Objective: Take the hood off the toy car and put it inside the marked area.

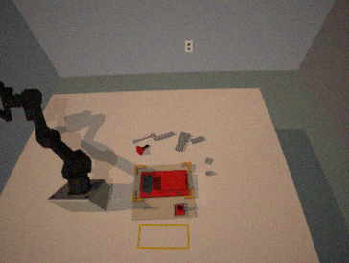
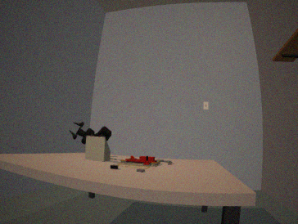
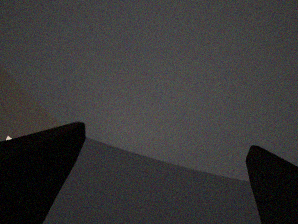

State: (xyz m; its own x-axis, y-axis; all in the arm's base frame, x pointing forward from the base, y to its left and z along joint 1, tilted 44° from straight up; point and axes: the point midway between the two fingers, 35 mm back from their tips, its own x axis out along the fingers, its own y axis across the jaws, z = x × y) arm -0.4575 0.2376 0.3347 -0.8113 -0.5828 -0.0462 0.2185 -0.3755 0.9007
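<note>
Right now the red hood is 82 cm ahead of my gripper tip, 36 cm to the right of it and 22 cm below it.
</note>
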